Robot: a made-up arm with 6 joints. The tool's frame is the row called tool. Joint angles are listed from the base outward.
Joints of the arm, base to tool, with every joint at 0 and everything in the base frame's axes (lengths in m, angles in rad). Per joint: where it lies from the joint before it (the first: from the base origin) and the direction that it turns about. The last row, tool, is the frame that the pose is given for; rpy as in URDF.
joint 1: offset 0 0 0.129 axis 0 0 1
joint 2: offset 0 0 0 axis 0.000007 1 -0.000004
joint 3: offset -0.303 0 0.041 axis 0.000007 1 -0.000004
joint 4: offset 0.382 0 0.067 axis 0.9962 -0.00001 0.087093
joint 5: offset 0 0 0 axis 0.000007 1 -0.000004
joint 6: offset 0.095 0 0.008 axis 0.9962 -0.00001 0.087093
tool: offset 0 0 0 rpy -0.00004 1.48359 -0.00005
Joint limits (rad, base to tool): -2.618..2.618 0..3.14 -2.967..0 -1.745..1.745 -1.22..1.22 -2.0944..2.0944
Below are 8 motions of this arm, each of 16 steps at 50 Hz.
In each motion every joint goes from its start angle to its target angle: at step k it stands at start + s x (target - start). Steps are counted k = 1, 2, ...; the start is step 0. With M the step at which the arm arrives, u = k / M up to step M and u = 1 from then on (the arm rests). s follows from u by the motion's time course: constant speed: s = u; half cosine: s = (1 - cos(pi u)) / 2; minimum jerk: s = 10 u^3 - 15 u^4 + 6 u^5.
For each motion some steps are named. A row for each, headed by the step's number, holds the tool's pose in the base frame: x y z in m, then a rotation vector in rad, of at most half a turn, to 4 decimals.
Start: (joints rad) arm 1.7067 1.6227 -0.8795 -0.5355 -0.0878 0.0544
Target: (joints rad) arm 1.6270 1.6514 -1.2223 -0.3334 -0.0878 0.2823
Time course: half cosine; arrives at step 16
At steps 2, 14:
2: -0.0658 0.4616 0.1727 -1.9910 1.0248 0.7535
14: -0.0341 0.5296 0.2995 -1.5106 1.3024 1.0887

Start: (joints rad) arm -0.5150 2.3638 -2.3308 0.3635 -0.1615 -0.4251
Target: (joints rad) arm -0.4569 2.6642 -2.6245 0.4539 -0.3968 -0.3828
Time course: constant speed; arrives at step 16
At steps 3, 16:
3: 0.6366 -0.3593 0.3749 0.3700 1.2934 -0.5145
16: 0.6738 -0.3491 0.3206 0.4357 1.0985 -0.4668

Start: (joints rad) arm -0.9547 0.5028 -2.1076 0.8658 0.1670 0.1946
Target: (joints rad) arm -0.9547 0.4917 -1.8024 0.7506 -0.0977 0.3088
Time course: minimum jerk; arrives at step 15
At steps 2, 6, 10, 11, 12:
2: -0.1777 0.2716 0.7854 -0.0742 0.0984 0.0984
6: -0.1613 0.2383 0.7905 -0.0088 0.0668 0.1045
10: -0.1349 0.1861 0.7915 0.0843 0.0184 0.1032
11: -0.1300 0.1765 0.7907 0.1001 0.0098 0.1016
12: -0.1264 0.1695 0.7900 0.1113 0.0036 0.1002

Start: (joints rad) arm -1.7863 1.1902 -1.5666 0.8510 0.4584 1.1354
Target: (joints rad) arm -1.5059 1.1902 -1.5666 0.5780 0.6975 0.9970
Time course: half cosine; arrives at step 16
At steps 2, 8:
2: -0.0386 -0.3444 0.6405 1.4455 -0.1128 0.3584
8: 0.0082 -0.3467 0.6285 1.5689 0.1330 0.3241

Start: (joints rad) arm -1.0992 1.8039 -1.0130 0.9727 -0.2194 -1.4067
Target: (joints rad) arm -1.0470 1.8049 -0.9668 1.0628 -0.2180 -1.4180
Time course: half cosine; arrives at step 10
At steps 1, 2, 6, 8, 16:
1: 0.2146 -0.4566 0.1379 0.8626 2.1832 -1.0349
2: 0.2158 -0.4550 0.1365 0.8655 2.1849 -1.0283
6: 0.2247 -0.4418 0.1255 0.8890 2.1991 -0.9772
8: 0.2285 -0.4358 0.1206 0.8995 2.2055 -0.9546
16: 0.2299 -0.4335 0.1187 0.9035 2.2081 -0.9461

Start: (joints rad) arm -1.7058 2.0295 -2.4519 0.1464 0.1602 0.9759
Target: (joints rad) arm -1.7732 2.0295 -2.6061 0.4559 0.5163 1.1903
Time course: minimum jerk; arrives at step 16
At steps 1, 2, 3, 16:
1: -0.0761 -0.5764 0.6328 1.2164 0.2136 -0.4950
2: -0.0764 -0.5760 0.6333 1.2193 0.2103 -0.4884
3: -0.0772 -0.5750 0.6343 1.2261 0.2025 -0.4728
16: -0.0893 -0.5390 0.6645 1.3827 0.0279 0.0008

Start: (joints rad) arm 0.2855 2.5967 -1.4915 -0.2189 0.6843 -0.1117
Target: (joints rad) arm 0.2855 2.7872 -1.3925 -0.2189 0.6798 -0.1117
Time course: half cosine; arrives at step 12
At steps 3, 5, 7, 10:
3: 0.4702 0.1243 -0.1708 0.8491 -2.8499 0.2053
5: 0.4485 0.1180 -0.1953 0.8373 -2.7870 0.2007
7: 0.4220 0.1102 -0.2216 0.8234 -2.7145 0.1955
10: 0.3891 0.1006 -0.2496 0.8066 -2.6296 0.1894

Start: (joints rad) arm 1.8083 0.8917 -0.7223 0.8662 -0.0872 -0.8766
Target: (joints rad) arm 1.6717 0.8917 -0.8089 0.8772 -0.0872 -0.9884
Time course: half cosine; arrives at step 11
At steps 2, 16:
2: -0.0670 0.3176 0.3928 -1.3500 1.1245 1.3008
16: -0.0264 0.3218 0.4312 -1.2348 1.0700 1.1799

